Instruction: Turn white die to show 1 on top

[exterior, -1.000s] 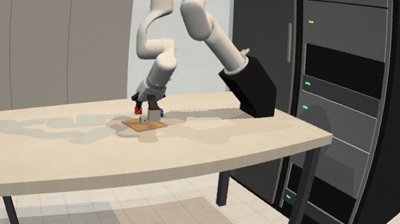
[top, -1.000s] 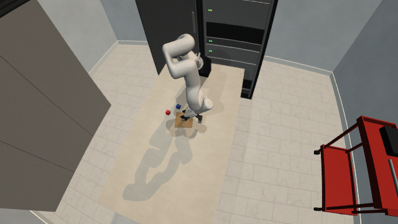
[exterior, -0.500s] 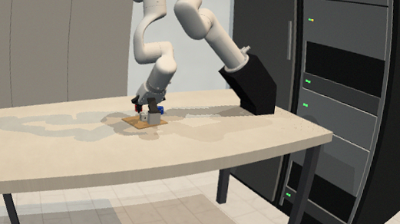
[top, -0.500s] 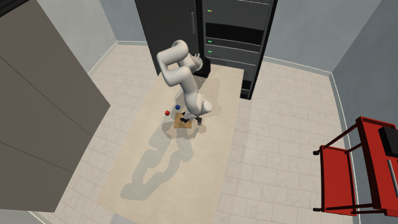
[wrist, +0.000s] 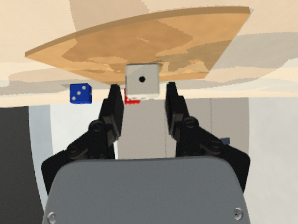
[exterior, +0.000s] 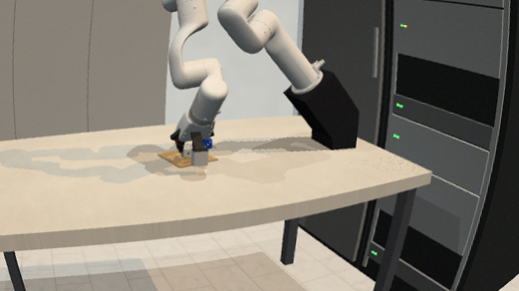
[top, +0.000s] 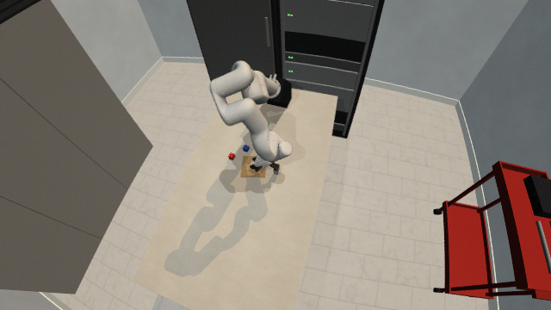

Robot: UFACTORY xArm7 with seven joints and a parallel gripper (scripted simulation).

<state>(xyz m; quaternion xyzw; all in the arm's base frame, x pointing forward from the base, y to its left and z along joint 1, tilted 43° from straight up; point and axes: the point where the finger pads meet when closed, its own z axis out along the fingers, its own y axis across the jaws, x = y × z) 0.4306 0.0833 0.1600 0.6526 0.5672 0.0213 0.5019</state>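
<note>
The white die is 30 mm below my hand and 10 mm to the right of it. From my hand the other things lie so: red die (160 mm to the right, 30 mm below); then blue die (110 mm to the right, 80 mm behind, 30 mm below); then brown mat (40 mm below, 10 mm to the right).
</note>
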